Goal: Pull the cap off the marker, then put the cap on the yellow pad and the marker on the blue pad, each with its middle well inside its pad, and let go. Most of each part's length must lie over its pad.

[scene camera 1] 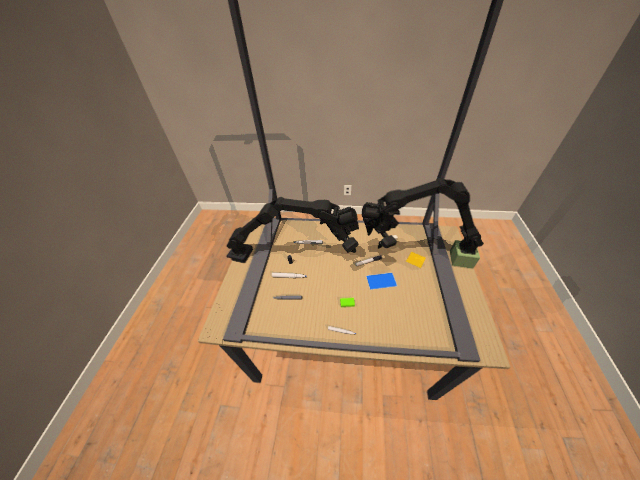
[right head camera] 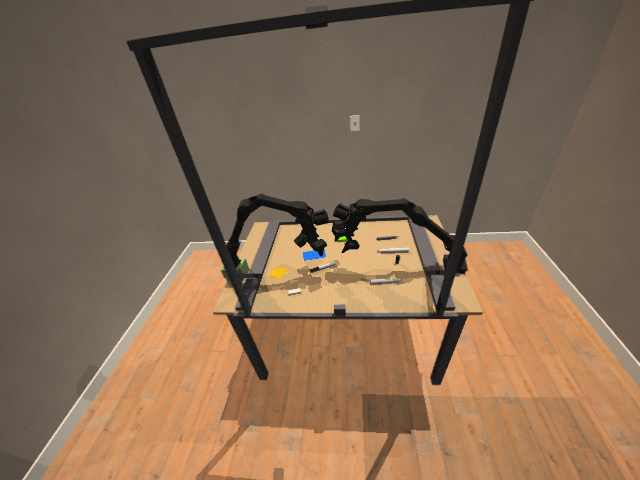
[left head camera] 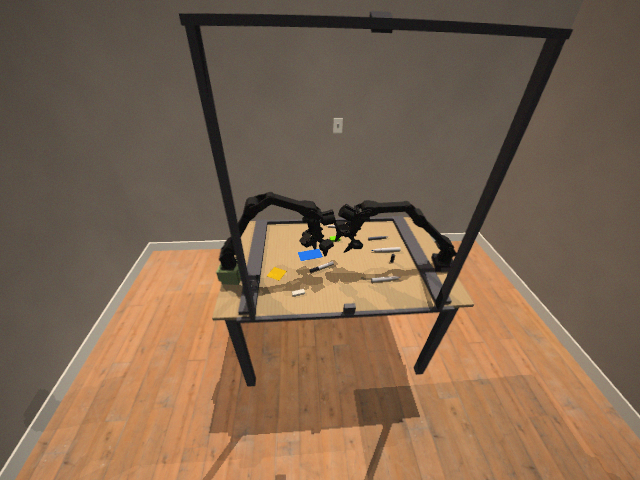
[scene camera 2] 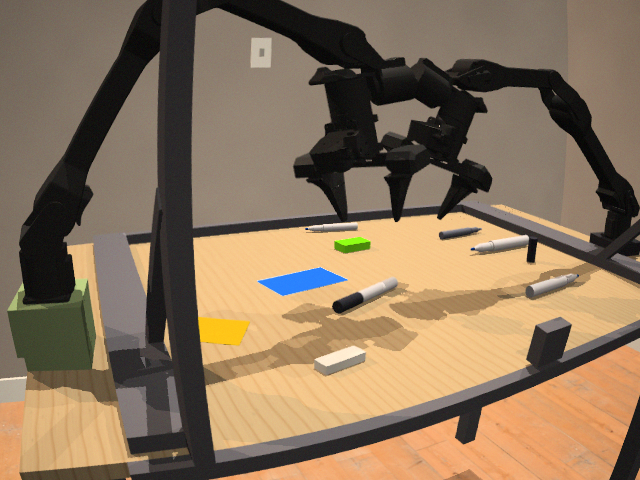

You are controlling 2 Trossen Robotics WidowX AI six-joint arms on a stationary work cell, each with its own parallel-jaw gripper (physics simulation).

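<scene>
The marker (left head camera: pixel 326 266) (right head camera: pixel 327 266) (scene camera 1: pixel 366 261) (scene camera 2: pixel 379 289) lies flat near the middle of the table, with its black cap (left head camera: pixel 314 269) (scene camera 1: pixel 377 257) (scene camera 2: pixel 348 301) on one end. The yellow pad (left head camera: pixel 276 273) (right head camera: pixel 279 272) (scene camera 1: pixel 415 259) (scene camera 2: pixel 222 331) and the blue pad (left head camera: pixel 310 254) (scene camera 1: pixel 381 281) (scene camera 2: pixel 302 281) lie bare on the table. My left gripper (left head camera: pixel 320 251) (scene camera 2: pixel 369 219) is open and empty above the table, behind the marker in scene camera 2. My right gripper (scene camera 2: pixel 418 218) is open and empty beside it; its inner finger is partly hidden behind a left finger.
A green block (scene camera 1: pixel 347 302) (scene camera 2: pixel 352 244), a white block (left head camera: pixel 298 292) (scene camera 2: pixel 340 360), several other pens and a small black upright piece (scene camera 1: pixel 290 259) (scene camera 2: pixel 531 250) are on the table. The two grippers are very close together. Dark frame posts (scene camera 2: pixel 180 206) stand at the table's edge.
</scene>
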